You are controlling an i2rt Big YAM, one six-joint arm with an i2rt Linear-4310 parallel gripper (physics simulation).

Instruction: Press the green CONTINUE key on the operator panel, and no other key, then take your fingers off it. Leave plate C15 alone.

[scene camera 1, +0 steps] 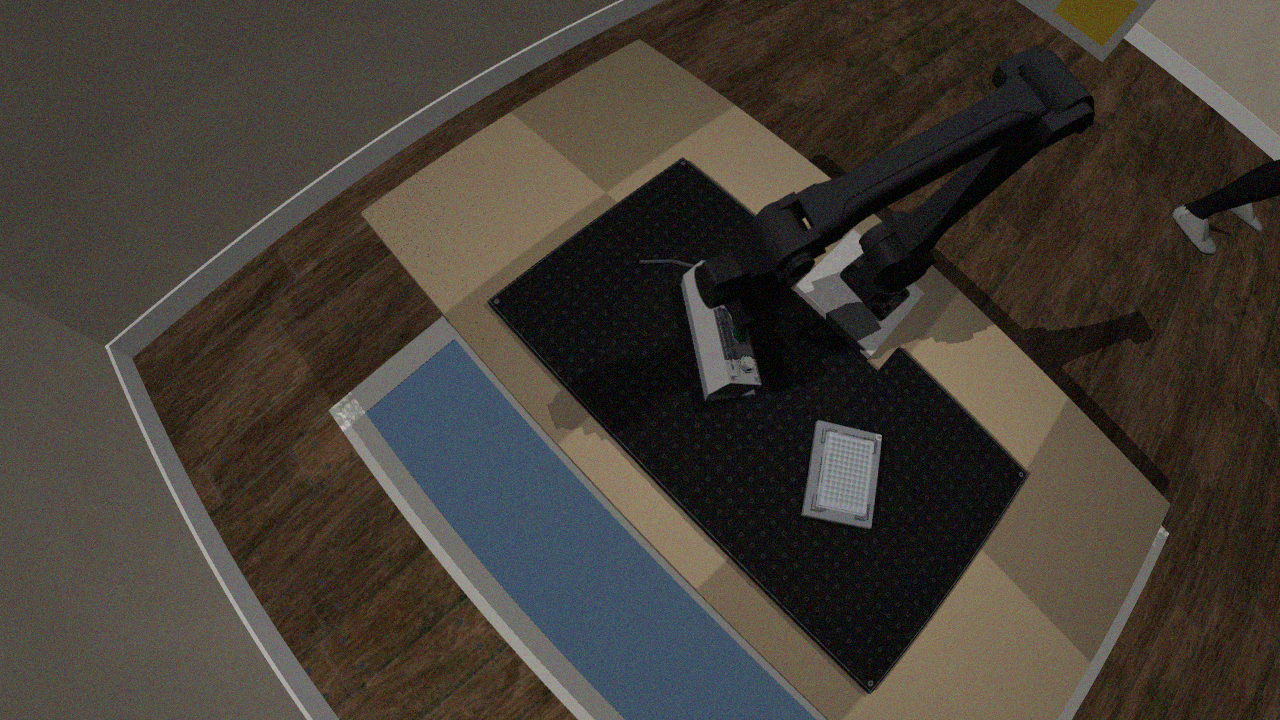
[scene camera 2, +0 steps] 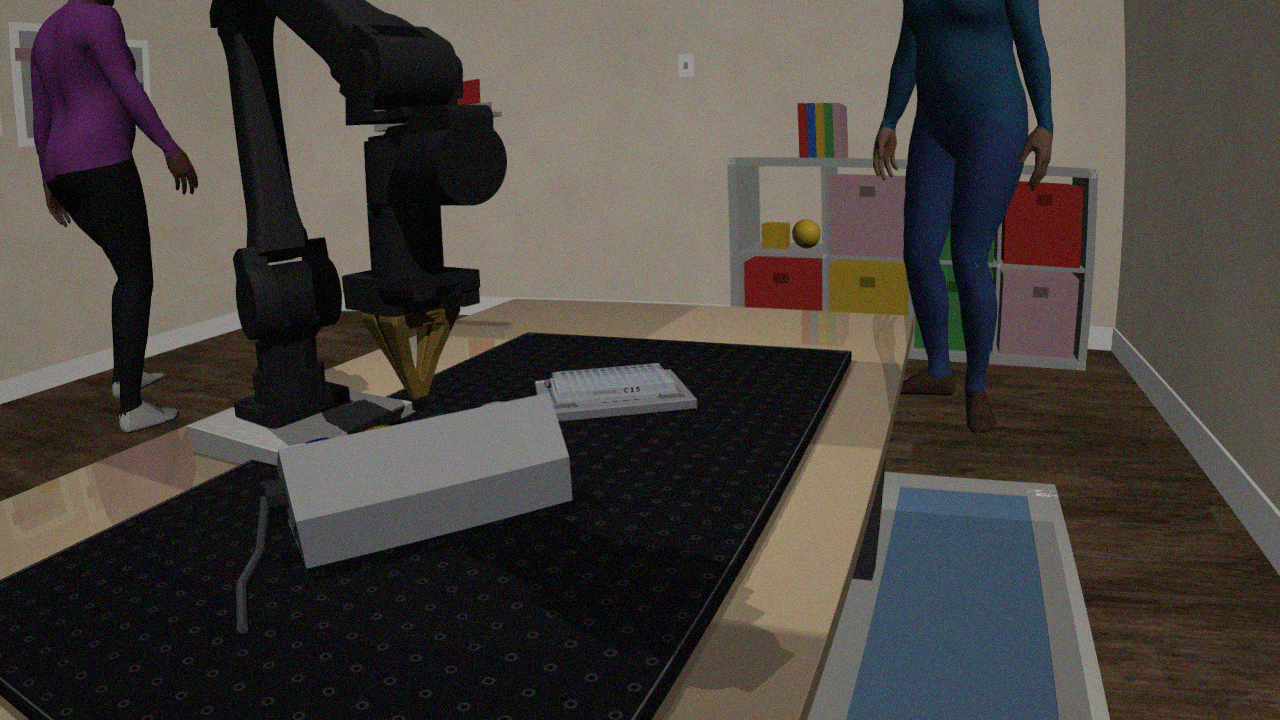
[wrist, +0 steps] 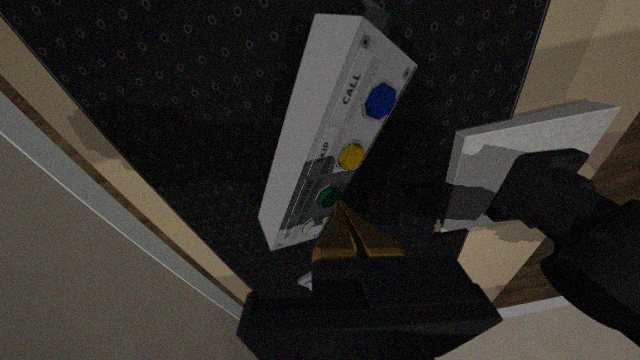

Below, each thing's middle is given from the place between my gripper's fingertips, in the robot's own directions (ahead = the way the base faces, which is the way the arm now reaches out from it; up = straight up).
I see my gripper 40 mm past the blue CALL button (wrist: 382,98), 80 mm to the left of it and 20 mm above it. Round my hand: white well plate (scene camera 2: 607,384): 10 mm ahead, 290 mm to the left, 70 mm below.
